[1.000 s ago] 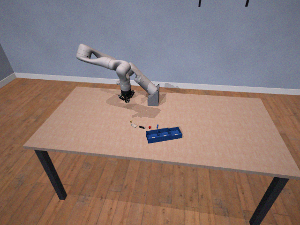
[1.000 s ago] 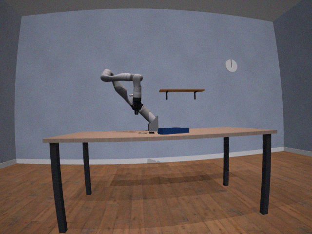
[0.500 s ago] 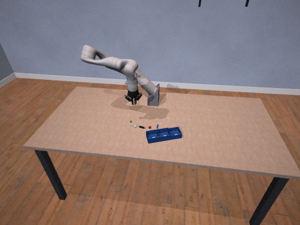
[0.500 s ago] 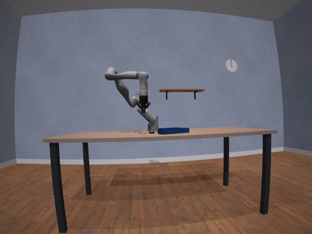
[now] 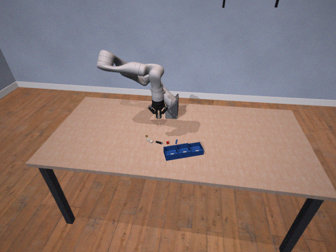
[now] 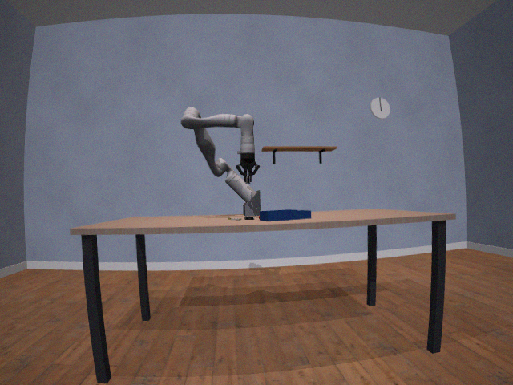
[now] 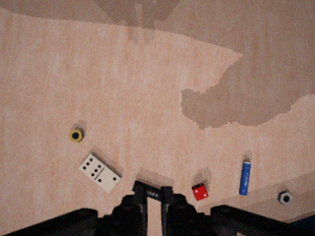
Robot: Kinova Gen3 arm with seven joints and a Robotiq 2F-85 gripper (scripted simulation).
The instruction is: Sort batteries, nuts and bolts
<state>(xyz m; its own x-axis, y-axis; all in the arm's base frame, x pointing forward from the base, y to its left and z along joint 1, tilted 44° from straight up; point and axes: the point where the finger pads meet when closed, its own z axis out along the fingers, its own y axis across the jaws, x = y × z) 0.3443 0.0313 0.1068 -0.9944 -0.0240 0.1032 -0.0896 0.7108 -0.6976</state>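
My gripper is now 110 mm short of the blue bin, 170 mm to the right of it and 190 mm above it. Also, from my hand: red die: 30 mm ahead, 60 mm to the left, 200 mm below; then white domino: 10 mm ahead, 70 mm to the right, 200 mm below; then black battery: 30 mm ahead, 200 mm below.
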